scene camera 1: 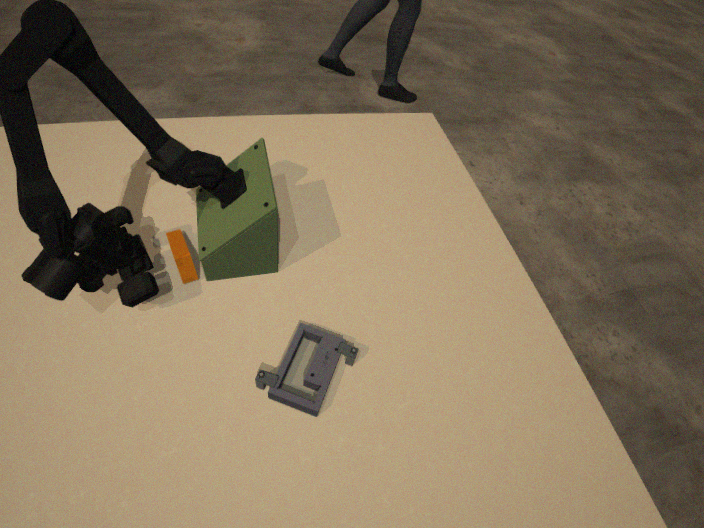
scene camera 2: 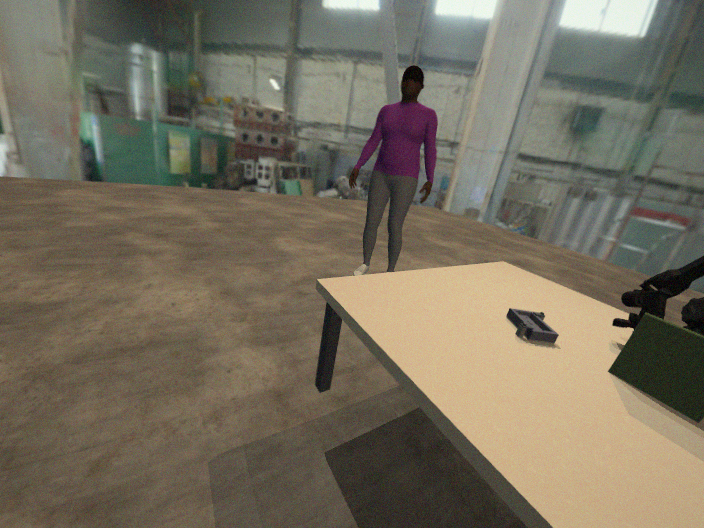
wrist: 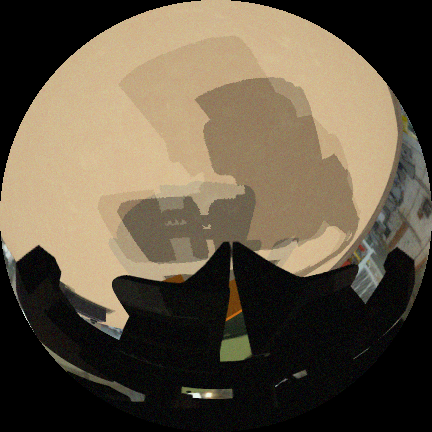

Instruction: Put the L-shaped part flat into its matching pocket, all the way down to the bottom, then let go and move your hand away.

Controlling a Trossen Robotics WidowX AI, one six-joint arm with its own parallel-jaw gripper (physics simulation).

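Seen in the pictures: gripper, fingertip midpoint: [scene camera 1: 150,266] [wrist: 229,247]; arm's base, origin of the base link: [scene camera 1: 232,188] [scene camera 2: 692,349].
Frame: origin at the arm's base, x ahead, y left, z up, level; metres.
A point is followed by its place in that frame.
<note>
The orange L-shaped part [scene camera 1: 183,256] @[x 0.089, y -0.110, z -0.076 m] [wrist: 233,301] @[x 0.048, y -0.136, z -0.102 m] is between my gripper and the green wedge. In scene camera 1 it shows as a narrow bar, so its L shape and exact tilt are hard to tell. In the wrist view my fingers hide most of it. The grey-purple tray [scene camera 1: 325,360] @[x 0.342, y 0.107, z -0.104 m] [scene camera 2: 544,337] @[x 0.284, y 0.115, z -0.121 m] with the L-shaped pocket lies on the table, apart from the part; the pocket is empty. My gripper [scene camera 1: 143,272] @[x 0.061, y -0.182, z -0.129 m] [scene camera 2: 624,322] [wrist: 229,247] @[x 0.061, y -0.182, z -0.129 m] is shut with nothing between its fingertips. It is to the left of the orange part in scene camera 1, apart from it.
The green wedge [scene camera 1: 244,250] @[x 0.114, y 0.003, z -0.052 m] [scene camera 2: 659,358] @[x 0.046, y 0.070, z -0.038 m] [wrist: 235,348] @[x 0.028, y -0.059, z -0.050 m] stands close beside the orange part, with the arm's base end on its sloped top. Two small lugs stick out from the tray's sides. The table edge [scene camera 1: 511,245] @[x 0.152, y 0.641, z -0.138 m] runs down the right. A person [scene camera 2: 404,142] stands beyond the table.
</note>
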